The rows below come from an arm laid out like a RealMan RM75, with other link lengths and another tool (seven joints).
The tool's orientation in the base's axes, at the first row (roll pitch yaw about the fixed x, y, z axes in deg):
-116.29, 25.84, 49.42
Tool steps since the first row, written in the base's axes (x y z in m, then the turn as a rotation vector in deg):
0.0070, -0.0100, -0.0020, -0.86, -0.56, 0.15
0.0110, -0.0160, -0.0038, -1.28, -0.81, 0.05
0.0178, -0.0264, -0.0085, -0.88, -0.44, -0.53
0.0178, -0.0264, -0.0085, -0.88, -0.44, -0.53
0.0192, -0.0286, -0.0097, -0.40, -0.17, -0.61
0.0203, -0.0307, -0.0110, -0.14, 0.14, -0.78
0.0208, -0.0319, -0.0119, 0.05, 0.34, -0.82
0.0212, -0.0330, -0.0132, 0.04, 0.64, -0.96
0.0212, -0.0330, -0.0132, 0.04, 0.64, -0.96
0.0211, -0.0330, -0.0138, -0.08, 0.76, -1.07
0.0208, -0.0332, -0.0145, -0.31, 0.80, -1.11
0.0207, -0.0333, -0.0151, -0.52, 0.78, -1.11
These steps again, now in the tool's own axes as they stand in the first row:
-0.0019, 0.0080, -0.0092, -0.95, 0.14, 0.39
-0.0028, 0.0133, -0.0143, -1.32, 0.33, 0.66
-0.0039, 0.0238, -0.0225, -0.58, 0.61, 0.73
-0.0039, 0.0238, -0.0225, -0.58, 0.61, 0.73
-0.0041, 0.0261, -0.0241, -0.08, 0.56, 0.49
-0.0043, 0.0285, -0.0254, 0.35, 0.54, 0.48
-0.0044, 0.0300, -0.0260, 0.62, 0.47, 0.43
-0.0044, 0.0317, -0.0262, 0.88, 0.40, 0.63
-0.0044, 0.0317, -0.0262, 0.88, 0.40, 0.63
-0.0042, 0.0322, -0.0259, 0.94, 0.41, 0.82
-0.0042, 0.0328, -0.0255, 0.85, 0.40, 1.04
-0.0041, 0.0334, -0.0252, 0.71, 0.40, 1.20

